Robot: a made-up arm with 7 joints. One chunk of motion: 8 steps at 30 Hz.
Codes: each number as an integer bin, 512 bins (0 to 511) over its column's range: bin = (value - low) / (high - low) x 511, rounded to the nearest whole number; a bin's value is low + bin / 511 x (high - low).
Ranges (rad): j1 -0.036..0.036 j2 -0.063..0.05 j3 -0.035..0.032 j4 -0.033..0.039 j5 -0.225..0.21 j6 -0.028..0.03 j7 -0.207..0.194
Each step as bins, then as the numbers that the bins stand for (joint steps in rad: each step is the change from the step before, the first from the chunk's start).
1 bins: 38 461 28 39 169 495 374
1 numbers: -0.03065 0.03894 -0.03133 -0.02750 -0.08114 0.02818 0.08649
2 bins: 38 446 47 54 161 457 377
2 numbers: -0.03065 0.03563 -0.02884 -0.02539 -0.08795 0.02387 0.08885
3 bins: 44 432 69 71 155 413 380
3 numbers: -0.02980 0.03253 -0.02595 -0.02300 -0.09305 0.01888 0.09120
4 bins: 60 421 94 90 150 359 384
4 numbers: -0.02755 0.03010 -0.02268 -0.02032 -0.09731 0.01275 0.09434
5 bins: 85 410 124 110 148 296 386
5 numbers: -0.02402 0.02767 -0.01874 -0.01750 -0.09901 0.00560 0.09591
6 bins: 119 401 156 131 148 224 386
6 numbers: -0.01923 0.02568 -0.01455 -0.01454 -0.09901 -0.00258 0.09591
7 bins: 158 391 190 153 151 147 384
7 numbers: -0.01374 0.02346 -0.01009 -0.01144 -0.09646 -0.01132 0.09434
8 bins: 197 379 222 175 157 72 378
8 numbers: -0.00824 0.02081 -0.00589 -0.00834 -0.09135 -0.01983 0.08963
